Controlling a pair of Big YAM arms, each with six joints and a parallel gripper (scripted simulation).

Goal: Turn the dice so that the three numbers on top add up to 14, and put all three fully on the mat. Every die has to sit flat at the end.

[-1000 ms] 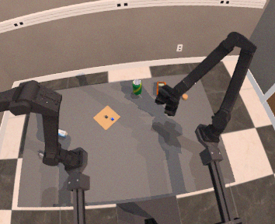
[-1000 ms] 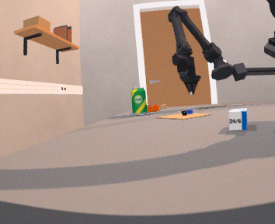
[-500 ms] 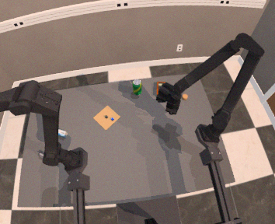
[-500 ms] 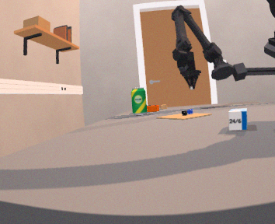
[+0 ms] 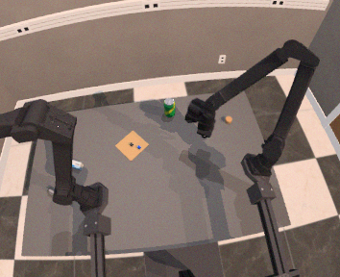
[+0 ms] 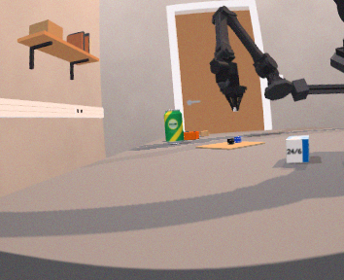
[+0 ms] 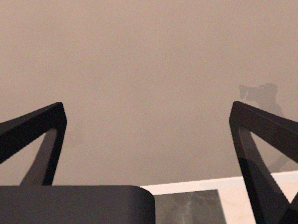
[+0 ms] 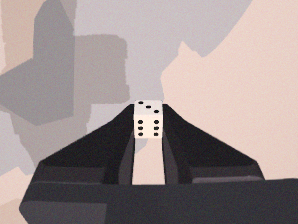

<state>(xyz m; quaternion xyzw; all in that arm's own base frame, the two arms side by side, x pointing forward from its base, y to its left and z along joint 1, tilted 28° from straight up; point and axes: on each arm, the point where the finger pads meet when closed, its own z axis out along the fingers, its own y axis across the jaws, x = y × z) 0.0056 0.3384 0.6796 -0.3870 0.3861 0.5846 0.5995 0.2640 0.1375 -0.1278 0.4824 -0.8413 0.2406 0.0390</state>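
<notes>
My right gripper is now 80 mm short of the black die, 390 mm to the right of it and 100 mm above it. Also, from my right hand: blue die (60 mm ahead, 350 mm to the left, 100 mm below); mat (80 mm ahead, 390 mm to the left, 110 mm below).
</notes>
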